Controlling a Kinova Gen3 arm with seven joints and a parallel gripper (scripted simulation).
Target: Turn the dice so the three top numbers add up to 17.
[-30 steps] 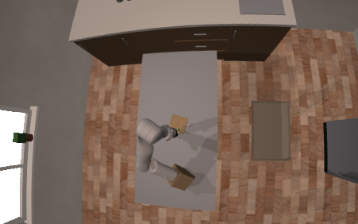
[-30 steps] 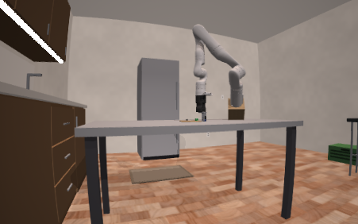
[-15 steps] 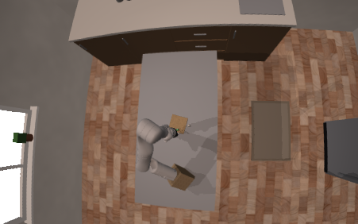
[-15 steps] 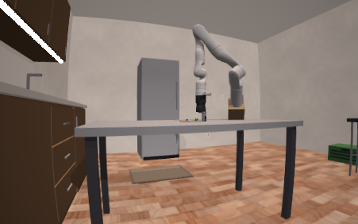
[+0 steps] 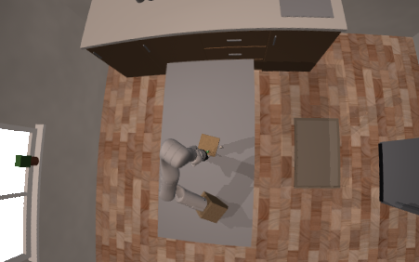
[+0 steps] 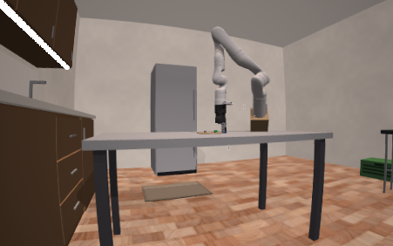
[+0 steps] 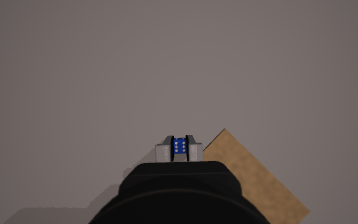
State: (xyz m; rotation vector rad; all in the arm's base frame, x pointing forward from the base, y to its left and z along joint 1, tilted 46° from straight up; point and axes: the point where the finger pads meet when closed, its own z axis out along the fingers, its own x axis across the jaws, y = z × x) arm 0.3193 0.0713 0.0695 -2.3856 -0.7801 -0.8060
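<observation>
My gripper is now 5 cm short of the green die, 3 cm to the left of it and 1 cm above it. From my hand the other things lie so: white die 10 cm ahead, 11 cm to the right, 1 cm below; then tan mat 10 cm ahead, 2 cm to the right, 2 cm below; then blue die 1 cm below.
</observation>
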